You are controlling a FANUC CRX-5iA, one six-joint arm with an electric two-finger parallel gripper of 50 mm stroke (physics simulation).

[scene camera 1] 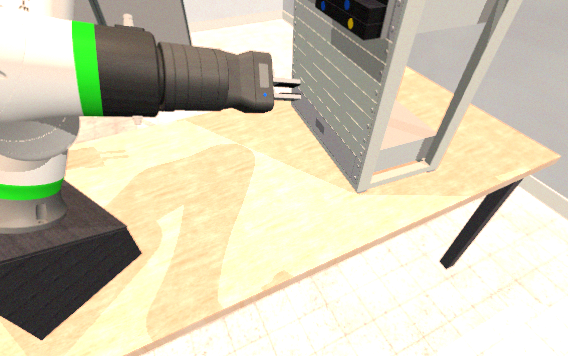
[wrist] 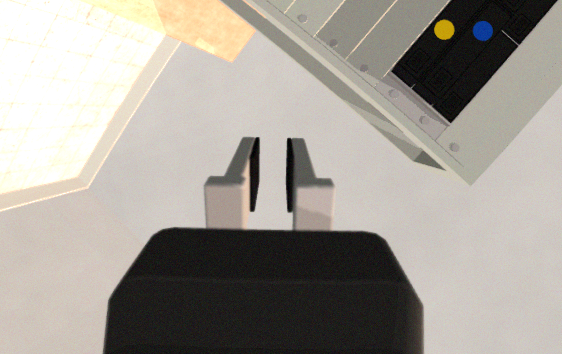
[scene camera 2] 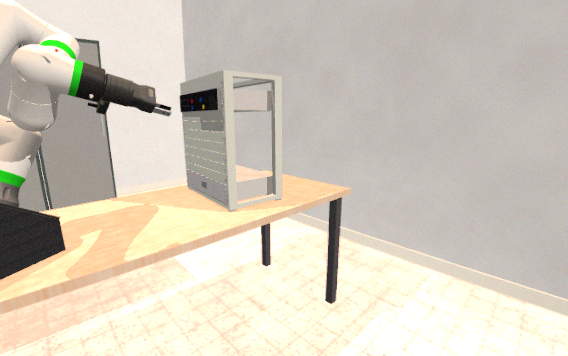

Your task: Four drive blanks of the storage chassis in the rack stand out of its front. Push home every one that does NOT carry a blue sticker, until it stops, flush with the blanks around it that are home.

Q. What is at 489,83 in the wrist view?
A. A grey rack.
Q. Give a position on a grey rack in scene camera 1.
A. At 349,86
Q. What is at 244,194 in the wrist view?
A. The gripper.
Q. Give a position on a grey rack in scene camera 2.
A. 209,137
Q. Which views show the gripper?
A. Scene camera 1, the wrist view and scene camera 2: all of them.
